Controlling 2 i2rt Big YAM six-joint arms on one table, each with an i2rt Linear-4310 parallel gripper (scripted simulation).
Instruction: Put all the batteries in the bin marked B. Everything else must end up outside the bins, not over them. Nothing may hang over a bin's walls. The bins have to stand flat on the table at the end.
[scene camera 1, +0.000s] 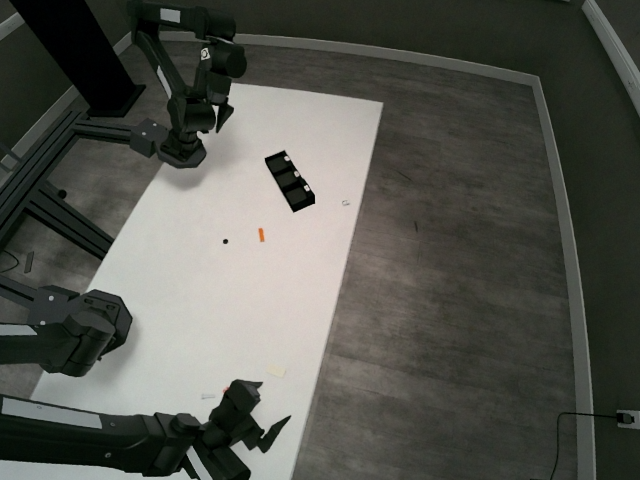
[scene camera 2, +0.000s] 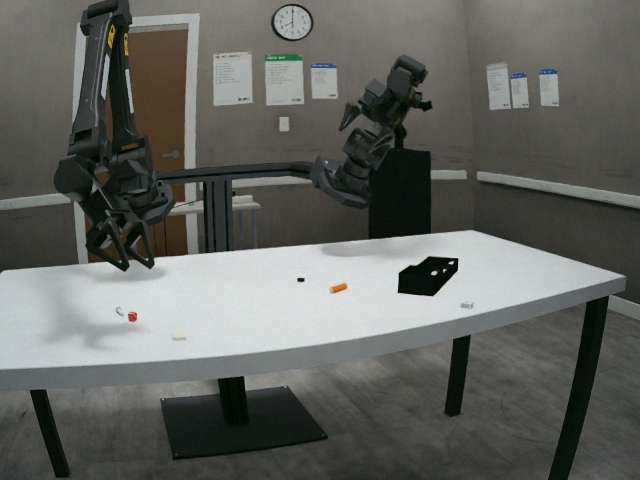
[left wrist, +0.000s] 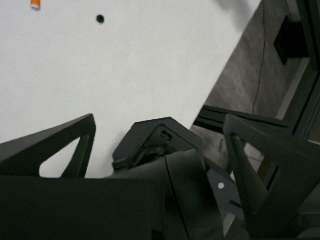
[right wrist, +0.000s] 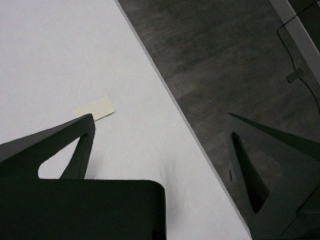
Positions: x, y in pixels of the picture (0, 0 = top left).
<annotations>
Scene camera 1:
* my right gripper: 276, 399
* black bin strip: 299, 190
</annotations>
